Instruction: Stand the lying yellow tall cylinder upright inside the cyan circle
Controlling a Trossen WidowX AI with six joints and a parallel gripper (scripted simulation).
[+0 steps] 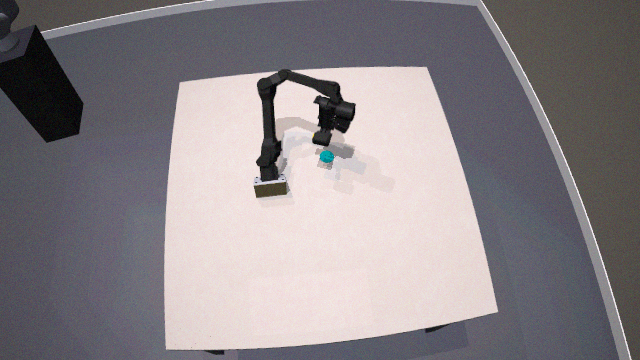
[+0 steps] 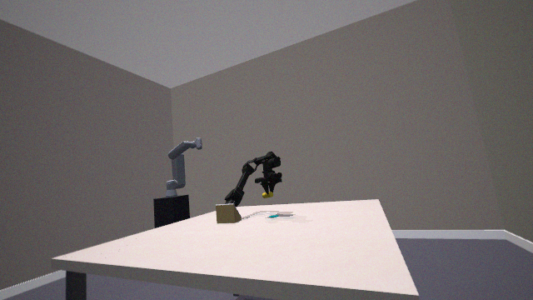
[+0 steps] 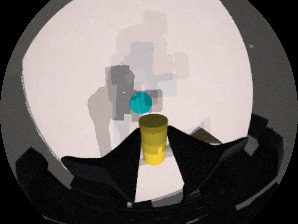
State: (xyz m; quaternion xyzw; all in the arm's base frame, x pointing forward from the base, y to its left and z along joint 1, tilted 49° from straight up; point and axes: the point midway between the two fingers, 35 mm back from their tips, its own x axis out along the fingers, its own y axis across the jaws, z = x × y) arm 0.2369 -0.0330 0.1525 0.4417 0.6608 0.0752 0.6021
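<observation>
My gripper tip is 10 mm short of the cyan circle and 130 mm above it. Round my gripper tip: yellow cylinder 20 mm behind, 10 mm to the left.
</observation>
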